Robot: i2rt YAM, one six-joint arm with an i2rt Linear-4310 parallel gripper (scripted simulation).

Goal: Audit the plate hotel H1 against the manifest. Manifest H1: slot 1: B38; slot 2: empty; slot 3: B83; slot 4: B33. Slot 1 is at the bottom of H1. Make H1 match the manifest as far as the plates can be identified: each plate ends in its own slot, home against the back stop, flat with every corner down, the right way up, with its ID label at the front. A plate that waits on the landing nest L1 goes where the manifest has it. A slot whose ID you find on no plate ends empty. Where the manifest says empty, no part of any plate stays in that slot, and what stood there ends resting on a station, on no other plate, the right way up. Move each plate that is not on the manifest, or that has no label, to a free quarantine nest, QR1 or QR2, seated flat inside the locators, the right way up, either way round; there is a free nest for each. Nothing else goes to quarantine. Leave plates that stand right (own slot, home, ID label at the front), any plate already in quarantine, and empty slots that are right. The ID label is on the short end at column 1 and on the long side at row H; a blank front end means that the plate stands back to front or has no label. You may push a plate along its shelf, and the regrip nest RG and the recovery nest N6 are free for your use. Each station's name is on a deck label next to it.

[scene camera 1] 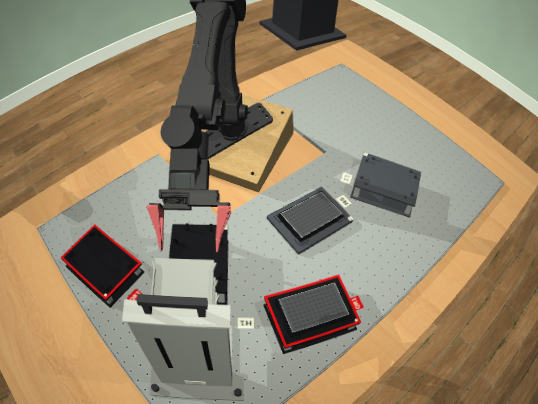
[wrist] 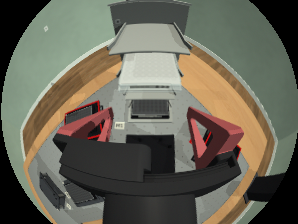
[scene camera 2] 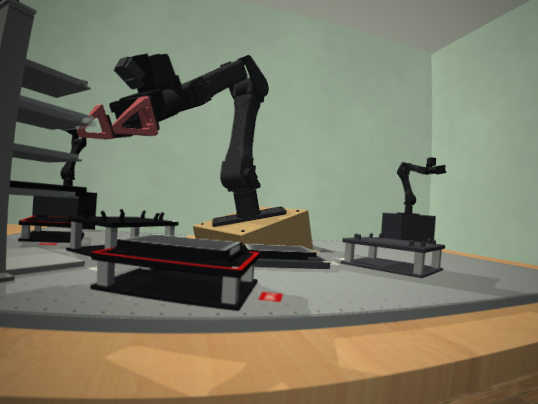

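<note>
There's a pale plate (wrist: pixel 141 72), and there's a shelf (wrist: pixel 149 37) as well. As for the gripper (scene camera 2: pixel 94 131), you'd also see the gripper (scene camera 1: pixel 188 251) and, once more, the gripper (wrist: pixel 150 111).
</note>
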